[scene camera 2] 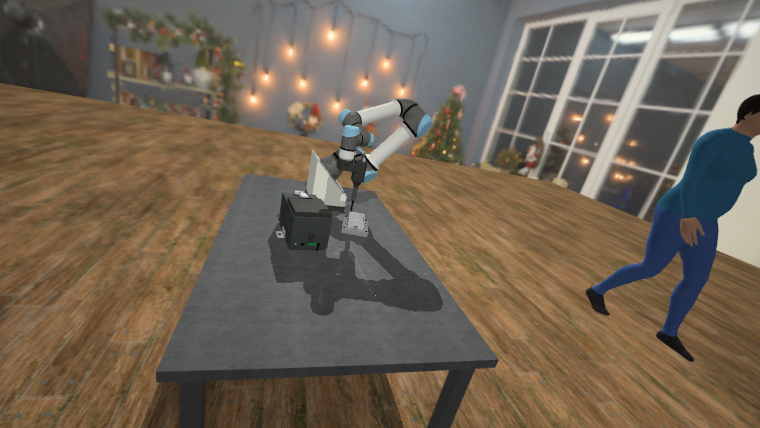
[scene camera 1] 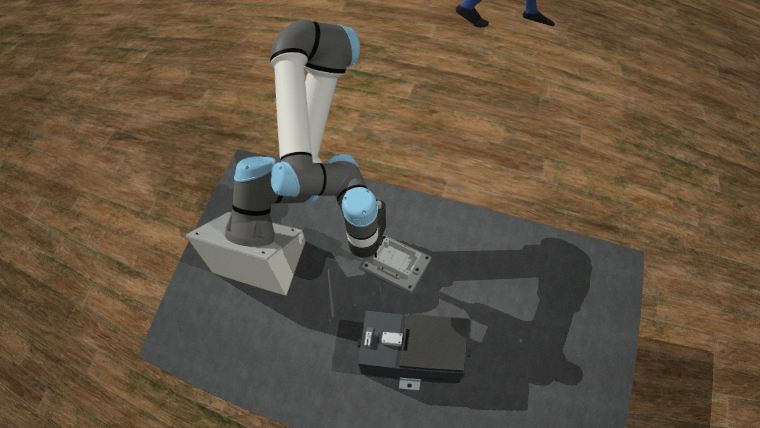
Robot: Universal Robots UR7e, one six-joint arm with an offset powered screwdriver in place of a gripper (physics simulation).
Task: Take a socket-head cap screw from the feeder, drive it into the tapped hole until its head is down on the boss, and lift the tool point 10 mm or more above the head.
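My screwdriver (scene camera 1: 376, 254) (scene camera 2: 351, 208) points down, its tip at the back-left corner of the light grey housing in scene camera 1. The tip is at or just above the housing; any gap is too small to judge. The grey housing (scene camera 1: 403, 283) (scene camera 2: 355, 231) lies on the table, with a raised rectangular frame and dark holes at its plate corners. The dark box-shaped screw feeder (scene camera 1: 435, 342) (scene camera 2: 311, 229) stands beside it, with small light fittings on top. No screw can be made out at the tip, and the tapped hole and boss are too small or hidden to tell.
The arm's pale pedestal (scene camera 1: 244, 265) (scene camera 2: 321, 183) stands on the grey table (scene camera 1: 585, 276) (scene camera 2: 319, 340). A small bracket (scene camera 1: 409, 384) (scene camera 2: 280, 233) sits beside the feeder. A person (scene camera 2: 712, 175) is on the floor away from the table.
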